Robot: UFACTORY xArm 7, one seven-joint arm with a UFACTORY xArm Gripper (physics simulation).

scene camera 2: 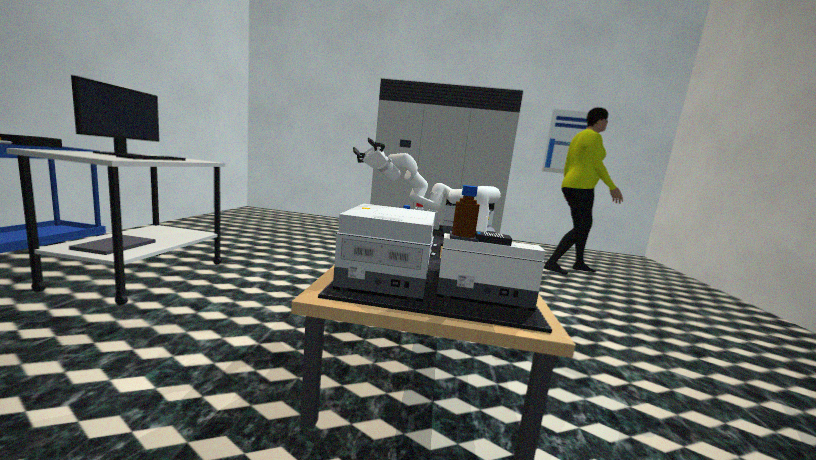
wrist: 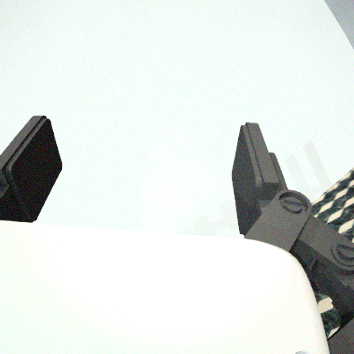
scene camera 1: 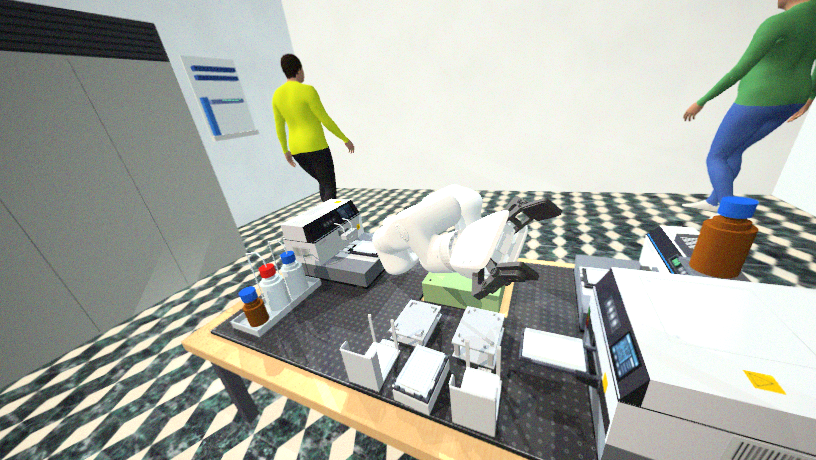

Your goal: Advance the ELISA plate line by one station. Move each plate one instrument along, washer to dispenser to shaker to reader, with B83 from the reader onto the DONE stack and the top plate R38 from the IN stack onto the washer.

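Frame: origin at the arm's base, x right, y ahead, z up, level; metres.
Seen in the pictures: gripper, fingertip midpoint: (scene camera 2: 360, 144) (wrist: 143, 143) (scene camera 1: 542, 237).
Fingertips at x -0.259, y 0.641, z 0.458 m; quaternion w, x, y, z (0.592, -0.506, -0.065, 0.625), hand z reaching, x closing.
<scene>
A point is followed by its place in that frame.
My gripper (scene camera 1: 541, 240) {x -0.259, y 0.641, z 0.458 m} (scene camera 2: 364, 147) {x -0.259, y 0.641, z 0.458 m} (wrist: 143, 143) {x -0.259, y 0.641, z 0.458 m} is open and empty, raised high above the table and turned sideways. In scene camera 1, a white instrument (scene camera 1: 320, 228) {x 0.645, y 0.120, z 0.155 m} with a grey base stands at the back left and bears a white plate (scene camera 1: 364, 248) {x 0.481, y 0.044, z 0.032 m}. A large white instrument (scene camera 1: 620, 342) {x -0.408, y 0.464, z 0.164 m} with a small screen stands at the right; a white plate (scene camera 1: 553, 348) {x -0.305, y 0.405, z 0.050 m} lies on its extended carrier. Another white plate (scene camera 1: 421, 371) {x -0.008, y 0.530, z -0.009 m} sits in a holder at the front. Upright white holders (scene camera 1: 361, 367) {x 0.141, y 0.582, z 0.004 m} (scene camera 1: 475, 402) {x -0.159, y 0.583, z 0.024 m} stand either side of it. Plate labels and the stacks' identities cannot be read.
Two low white platforms (scene camera 1: 417, 321) {x 0.088, y 0.340, z -0.037 m} (scene camera 1: 478, 333) {x -0.115, y 0.351, z -0.015 m} stand behind the holders, before a green block (scene camera 1: 448, 291) {x 0.031, y 0.181, z -0.019 m}. Bottles stand in a tray (scene camera 1: 251, 327) {x 0.692, y 0.530, z -0.072 m} at the left. A brown bottle (scene camera 1: 722, 245) {x -0.634, y 0.159, z 0.239 m} (scene camera 2: 466, 217) {x -0.694, y 0.120, z 0.227 m} stands on the right-hand equipment. People (scene camera 1: 301, 120) (scene camera 1: 768, 62) are beyond the table.
</scene>
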